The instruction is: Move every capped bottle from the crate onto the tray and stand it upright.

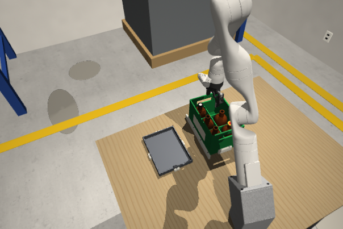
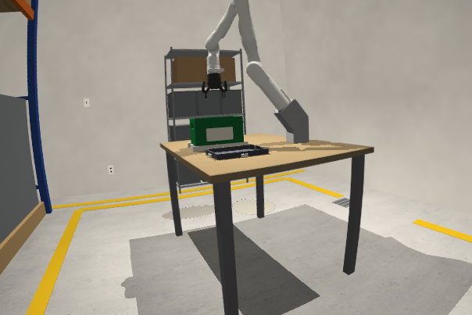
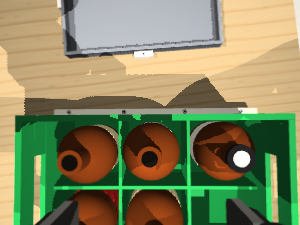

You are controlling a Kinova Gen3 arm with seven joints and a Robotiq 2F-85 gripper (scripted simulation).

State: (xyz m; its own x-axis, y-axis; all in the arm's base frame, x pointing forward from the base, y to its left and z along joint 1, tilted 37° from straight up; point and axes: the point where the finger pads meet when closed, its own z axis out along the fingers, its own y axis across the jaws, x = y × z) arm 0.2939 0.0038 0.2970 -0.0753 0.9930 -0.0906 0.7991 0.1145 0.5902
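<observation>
My hand is 190 mm above the brown bottle, 80 mm to the left of it and 80 mm past it. Also, from my hand: green crate: 200 mm below, 30 mm to the right; then grey tray: 270 mm below, 260 mm to the left, 40 mm behind.
</observation>
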